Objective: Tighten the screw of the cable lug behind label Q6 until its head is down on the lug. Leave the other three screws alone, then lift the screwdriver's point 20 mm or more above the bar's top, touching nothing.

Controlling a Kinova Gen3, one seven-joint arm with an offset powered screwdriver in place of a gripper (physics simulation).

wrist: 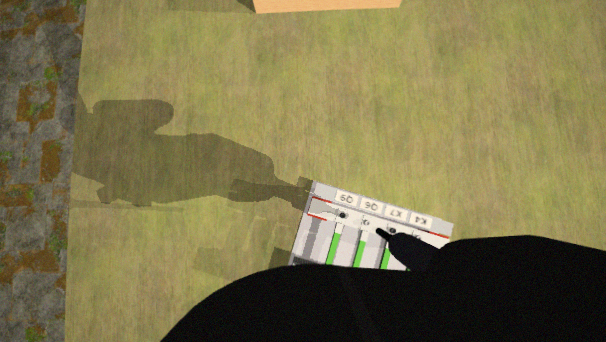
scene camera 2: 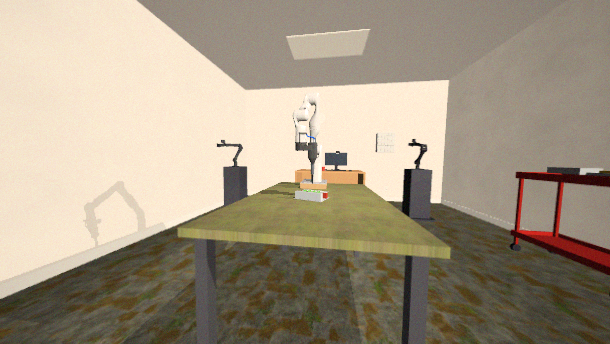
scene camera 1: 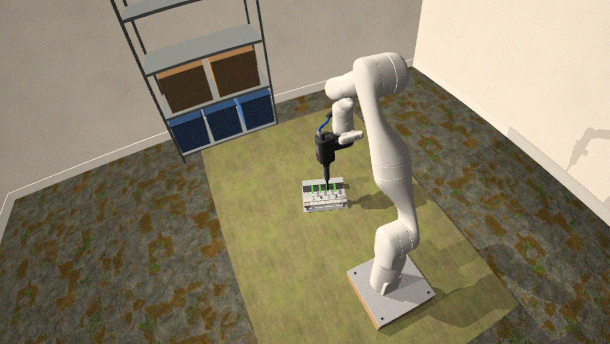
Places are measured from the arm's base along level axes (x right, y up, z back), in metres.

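Pixels of known places: hand, its tool point: [wrist: 378, 230] [scene camera 2: 312, 183] [scene camera 1: 327, 190]; arm's base, origin of its link: [scene camera 2: 316, 181] [scene camera 1: 383, 281].
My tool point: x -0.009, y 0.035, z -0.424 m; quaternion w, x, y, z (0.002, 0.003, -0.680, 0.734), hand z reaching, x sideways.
Note:
Ahead of a thing's pixels: the offset from my tool point to its top centre. "spot": to the spot under its first point. Level surfaces: height alone.
The light grey terminal unit {dx -0.002, dy -0.039, dz -0.035 m} [scene camera 1: 308, 207] [scene camera 2: 306, 196] [wrist: 320, 190] lies on the table. In the wrist view label Q6 {dx -0.006, dy -0.047, dz +0.025 m} [wrist: 371, 205] stands between Q9 {spot: dx +0.024, dy -0.047, dz +0.036 m} [wrist: 346, 198] and X7 {spot: dx -0.037, dy -0.047, dz +0.014 m} [wrist: 396, 213], with K4 {spot: dx -0.068, dy -0.047, dz +0.004 m} [wrist: 421, 220] beyond. The screw behind Q6 {dx +0.001, dy -0.042, dz +0.005 m} [wrist: 365, 222] shows as a small pale ring; its height is too small to judge. The screws behind Q9 {dx +0.031, dy -0.039, dz +0.015 m} [wrist: 342, 215] and X7 {dx -0.029, dy -0.040, dz -0.006 m} [wrist: 392, 230] look dark; the one behind K4 {dx -0.060, dy -0.040, dz -0.016 m} [wrist: 416, 236] is pale and partly hidden. My black screwdriver's point {spot: dx -0.002, dy +0.012, dz +0.001 m} [scene camera 1: 327, 188] [scene camera 2: 313, 182] [wrist: 378, 231] is apart from the unit, above it. It has no fingers.
Green strips {spot: dx +0.014, dy -0.040, dz -0.032 m} [wrist: 359, 254] run behind the screws. The arm's base plate [scene camera 1: 400, 310] [scene camera 2: 313, 185] [wrist: 327, 6] is on the same table {dy -0.089 m} [scene camera 2: 310, 235]. A shelf rack [scene camera 1: 268, 75] stands by the wall. Pedestals [scene camera 2: 235, 185] [scene camera 2: 417, 195] with small arms and a red cart [scene camera 2: 518, 205] stand beyond the table's sides.

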